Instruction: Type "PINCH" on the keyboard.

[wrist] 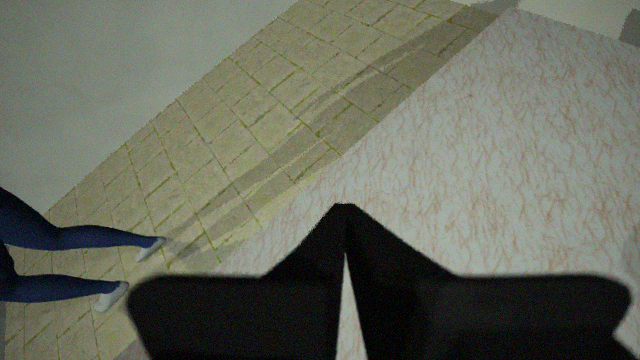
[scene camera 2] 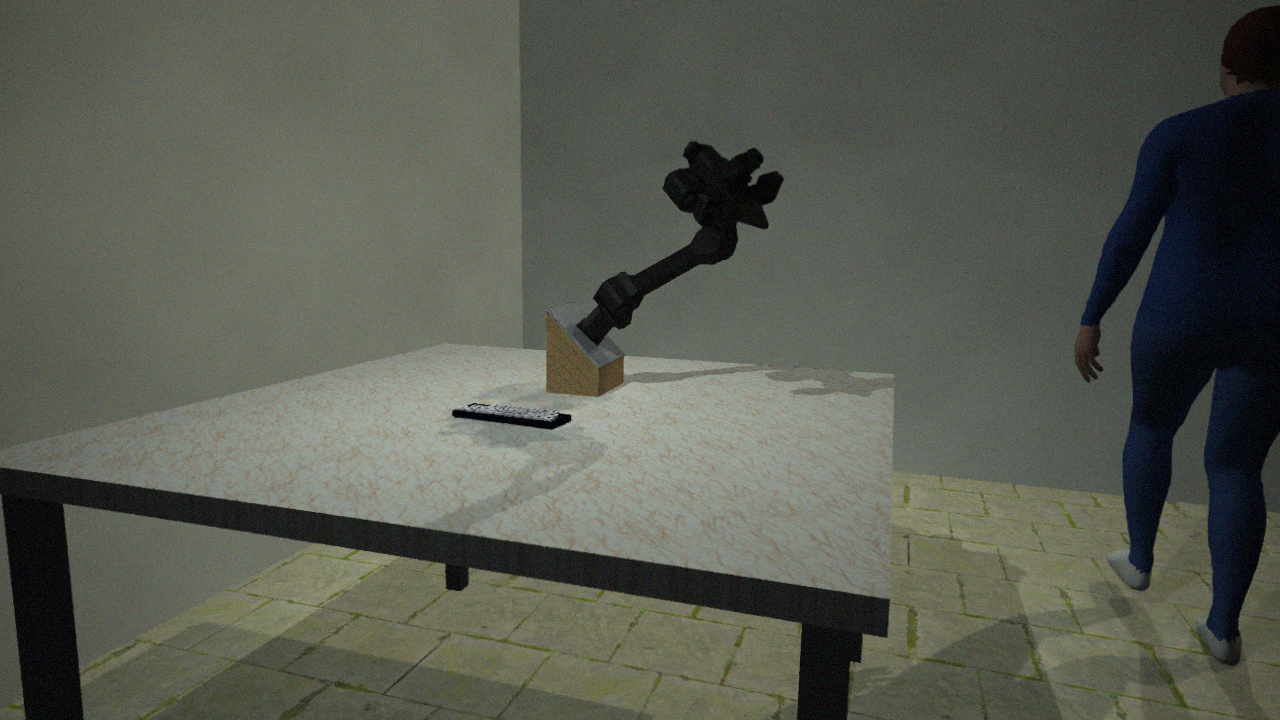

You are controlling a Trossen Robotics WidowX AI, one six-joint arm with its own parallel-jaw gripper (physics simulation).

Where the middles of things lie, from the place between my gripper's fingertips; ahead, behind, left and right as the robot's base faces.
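Dark keyboard (scene camera 2: pixel 524 416): my hand 0.45 m to the left of it, 0.1 m short of it, 0.35 m above.
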